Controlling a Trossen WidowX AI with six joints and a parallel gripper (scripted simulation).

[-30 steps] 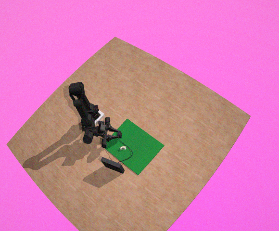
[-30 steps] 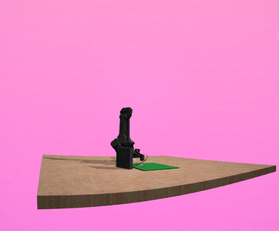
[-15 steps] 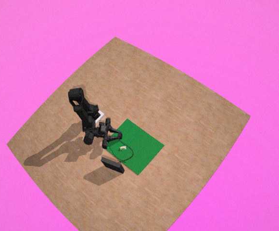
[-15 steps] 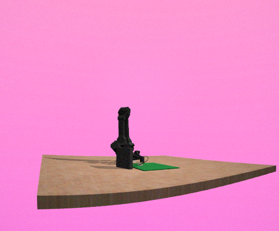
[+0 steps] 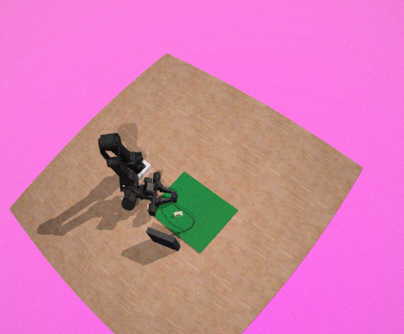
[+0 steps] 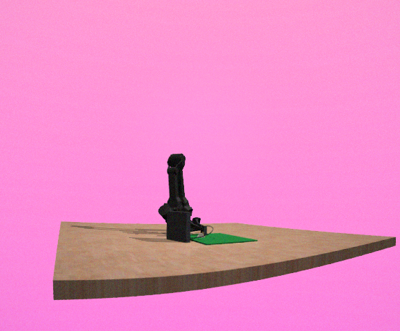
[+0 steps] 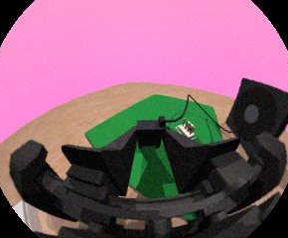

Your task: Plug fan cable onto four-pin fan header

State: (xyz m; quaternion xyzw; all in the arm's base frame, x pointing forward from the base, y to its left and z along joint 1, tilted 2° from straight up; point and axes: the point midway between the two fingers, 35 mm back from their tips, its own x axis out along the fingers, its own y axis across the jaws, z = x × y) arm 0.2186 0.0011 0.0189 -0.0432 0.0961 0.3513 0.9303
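Right now the dark fan plug is 1 cm below my gripper tip. Round my gripper tip: green board: 9 cm ahead, 1 cm to the left, 5 cm below; black fan: 12 cm ahead, 16 cm to the right, 3 cm above.
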